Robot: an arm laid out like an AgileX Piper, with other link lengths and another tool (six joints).
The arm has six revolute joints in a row. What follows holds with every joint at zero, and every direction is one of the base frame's.
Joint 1 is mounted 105.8 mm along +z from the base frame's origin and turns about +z.
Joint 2 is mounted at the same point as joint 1 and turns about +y.
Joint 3 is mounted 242.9 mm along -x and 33.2 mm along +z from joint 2 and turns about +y.
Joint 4 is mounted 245.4 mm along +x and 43.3 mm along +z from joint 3 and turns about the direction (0.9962, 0, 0.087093).
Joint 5 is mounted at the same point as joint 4 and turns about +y.
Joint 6 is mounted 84.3 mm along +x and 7.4 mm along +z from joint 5 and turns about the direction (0.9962, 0, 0.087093).
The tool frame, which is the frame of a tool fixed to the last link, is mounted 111.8 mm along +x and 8.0 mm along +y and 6.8 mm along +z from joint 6; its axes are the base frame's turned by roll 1.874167, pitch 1.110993 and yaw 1.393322 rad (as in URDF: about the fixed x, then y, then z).
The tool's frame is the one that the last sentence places.
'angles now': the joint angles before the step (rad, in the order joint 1, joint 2, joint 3, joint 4, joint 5, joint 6). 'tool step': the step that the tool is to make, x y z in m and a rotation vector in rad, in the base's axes. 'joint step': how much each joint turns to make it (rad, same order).
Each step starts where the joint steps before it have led.
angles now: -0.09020, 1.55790, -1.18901, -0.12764, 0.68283, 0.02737
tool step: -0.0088, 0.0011, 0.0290, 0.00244, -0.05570, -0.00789
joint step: 0.00005, -0.08538, -0.00018, 0.00656, 0.03081, 0.00333
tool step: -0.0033, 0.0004, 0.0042, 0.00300, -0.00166, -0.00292
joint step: -0.00017, -0.01598, 0.00007, 0.00318, 0.01467, 0.00055
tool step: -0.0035, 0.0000, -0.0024, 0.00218, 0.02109, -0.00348
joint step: 0.00019, -0.00048, 0.00015, -0.00018, 0.02180, 0.00150
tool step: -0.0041, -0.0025, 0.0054, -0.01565, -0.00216, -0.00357
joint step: 0.00000, -0.01953, 0.00025, -0.01887, 0.01638, 0.00593
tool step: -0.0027, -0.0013, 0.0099, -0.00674, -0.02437, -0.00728
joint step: 0.00012, -0.02779, -0.00035, -0.01108, 0.00436, 0.01070
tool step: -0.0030, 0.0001, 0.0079, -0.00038, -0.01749, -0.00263
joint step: -0.00015, -0.02392, -0.00027, 0.00016, 0.00701, 0.00185
